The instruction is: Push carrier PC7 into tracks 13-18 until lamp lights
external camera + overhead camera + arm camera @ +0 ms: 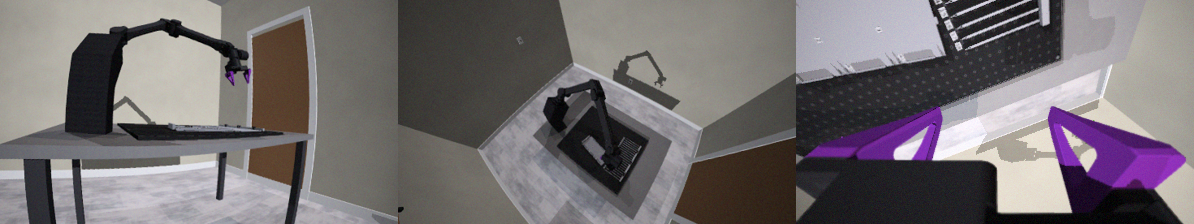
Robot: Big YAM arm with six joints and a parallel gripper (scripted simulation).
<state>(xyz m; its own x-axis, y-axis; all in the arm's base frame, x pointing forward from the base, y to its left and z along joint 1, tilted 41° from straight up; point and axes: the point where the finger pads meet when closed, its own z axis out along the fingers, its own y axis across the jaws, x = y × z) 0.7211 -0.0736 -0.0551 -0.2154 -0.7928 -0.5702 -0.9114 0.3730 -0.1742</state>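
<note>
Right now my hand is 210 mm past the carrier PC7, 50 mm to the right of it and 250 mm above it.
</note>
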